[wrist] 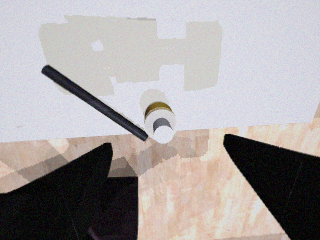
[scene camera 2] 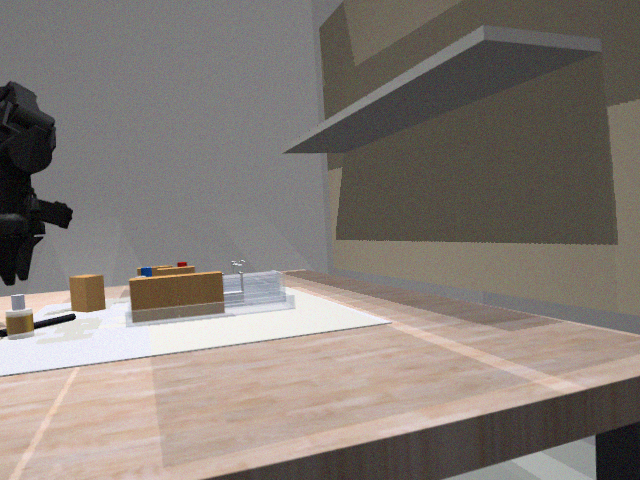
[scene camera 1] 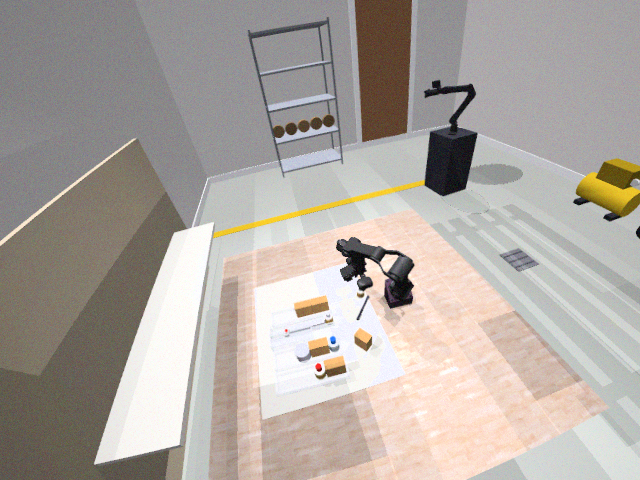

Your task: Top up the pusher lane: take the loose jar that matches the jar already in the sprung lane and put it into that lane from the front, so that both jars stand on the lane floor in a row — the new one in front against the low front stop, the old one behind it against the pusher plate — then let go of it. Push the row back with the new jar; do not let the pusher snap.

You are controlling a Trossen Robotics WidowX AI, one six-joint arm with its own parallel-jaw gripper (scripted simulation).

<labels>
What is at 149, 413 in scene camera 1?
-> A wall shelf.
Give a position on a tan box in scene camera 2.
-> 87, 294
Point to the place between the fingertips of my gripper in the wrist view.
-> At 169, 143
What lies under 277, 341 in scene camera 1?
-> A clear sprung lane.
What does my gripper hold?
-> Nothing.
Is my gripper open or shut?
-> Open.
</labels>
